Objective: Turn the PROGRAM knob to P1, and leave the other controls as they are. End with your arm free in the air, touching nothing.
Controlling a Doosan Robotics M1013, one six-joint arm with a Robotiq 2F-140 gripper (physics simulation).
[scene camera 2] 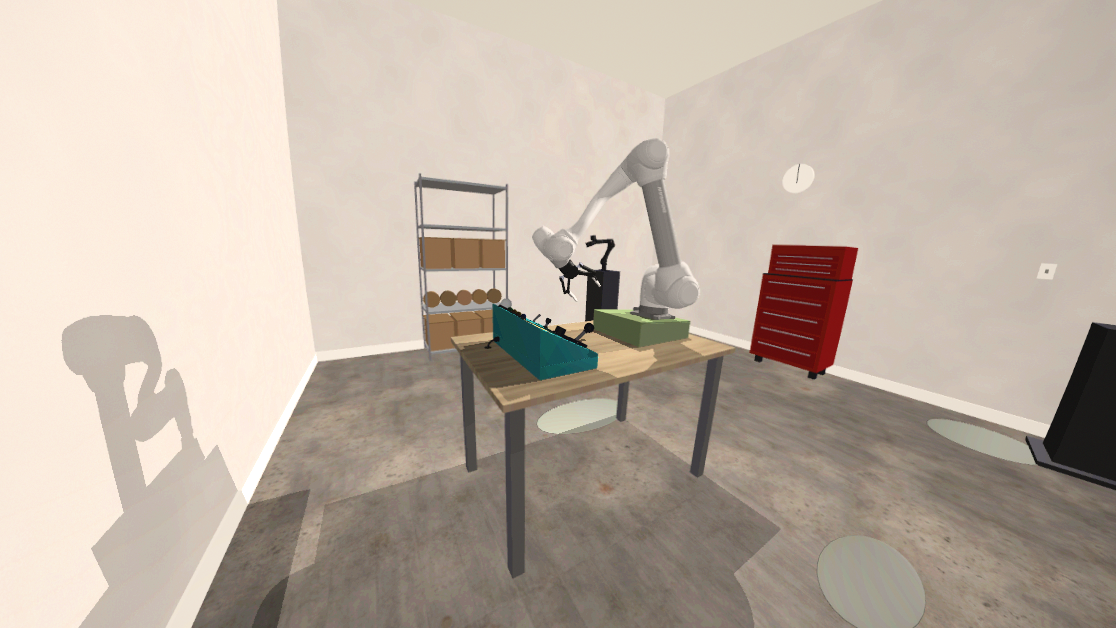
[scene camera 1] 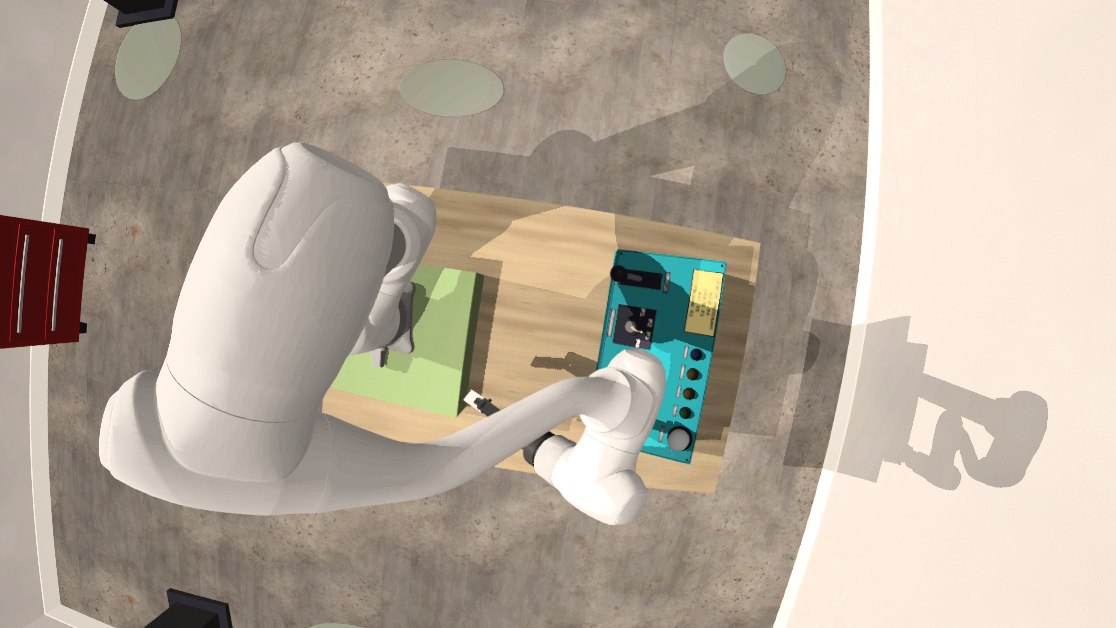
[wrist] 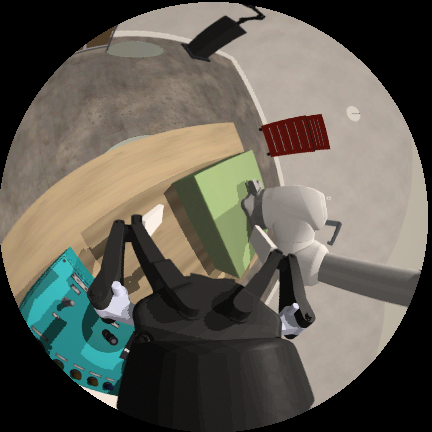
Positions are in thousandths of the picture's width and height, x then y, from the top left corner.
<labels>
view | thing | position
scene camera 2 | teal control panel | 488, 563
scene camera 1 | gripper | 438, 657
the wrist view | gripper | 483, 517
</labels>
